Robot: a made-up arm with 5 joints.
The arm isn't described. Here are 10 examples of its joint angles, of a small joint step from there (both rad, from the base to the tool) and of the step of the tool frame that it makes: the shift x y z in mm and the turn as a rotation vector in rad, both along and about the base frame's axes.
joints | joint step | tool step
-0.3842 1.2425 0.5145 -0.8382 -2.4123 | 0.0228 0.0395 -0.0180 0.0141 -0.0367 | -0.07 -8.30 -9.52 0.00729 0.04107 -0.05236
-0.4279 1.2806 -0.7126 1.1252 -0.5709 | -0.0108 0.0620 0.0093 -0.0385 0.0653 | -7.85 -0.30 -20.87 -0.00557 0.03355 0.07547
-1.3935 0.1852 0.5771 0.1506 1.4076 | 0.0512 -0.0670 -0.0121 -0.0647 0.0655 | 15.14 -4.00 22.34 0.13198 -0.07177 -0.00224
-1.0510 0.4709 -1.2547 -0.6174 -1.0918 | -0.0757 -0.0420 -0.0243 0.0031 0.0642 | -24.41 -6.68 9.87 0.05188 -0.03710 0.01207
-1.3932 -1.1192 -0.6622 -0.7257 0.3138 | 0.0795 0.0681 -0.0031 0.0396 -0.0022 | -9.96 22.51 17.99 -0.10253 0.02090 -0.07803
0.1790 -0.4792 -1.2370 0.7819 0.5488 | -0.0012 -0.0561 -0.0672 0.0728 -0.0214 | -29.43 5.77 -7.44 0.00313 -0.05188 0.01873
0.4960 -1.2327 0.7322 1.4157 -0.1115 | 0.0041 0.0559 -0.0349 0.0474 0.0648 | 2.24 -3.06 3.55 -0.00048 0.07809 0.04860
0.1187 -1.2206 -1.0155 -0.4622 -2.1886 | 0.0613 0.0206 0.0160 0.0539 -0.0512 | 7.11 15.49 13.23 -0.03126 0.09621 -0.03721
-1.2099 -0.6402 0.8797 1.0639 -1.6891 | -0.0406 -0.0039 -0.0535 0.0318 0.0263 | -6.40 3.18 9.25 0.02170 -0.01541 0.06587
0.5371 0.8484 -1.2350 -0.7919 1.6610 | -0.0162 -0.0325 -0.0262 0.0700 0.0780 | -4.02 8.69 13.39 -0.02039 0.02500 -0.05571
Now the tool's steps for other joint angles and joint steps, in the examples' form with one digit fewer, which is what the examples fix.
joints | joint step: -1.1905 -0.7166 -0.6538 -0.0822 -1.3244 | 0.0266 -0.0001 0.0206 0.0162 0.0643
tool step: 1.8 6.8 0.0 -0.0372 0.0060 -0.0903
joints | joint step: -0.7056 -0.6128 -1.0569 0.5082 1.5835 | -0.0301 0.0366 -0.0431 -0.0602 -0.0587
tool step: 3.2 1.6 2.6 0.0602 -0.0359 0.0847
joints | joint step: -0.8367 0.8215 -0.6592 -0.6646 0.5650 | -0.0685 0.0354 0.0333 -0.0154 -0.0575
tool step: -19.2 24.1 -19.2 -0.0078 0.0735 0.0948
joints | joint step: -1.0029 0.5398 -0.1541 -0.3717 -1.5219 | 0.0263 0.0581 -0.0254 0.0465 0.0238
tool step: 13.3 1.6 -17.8 -0.0792 0.0236 -0.0250
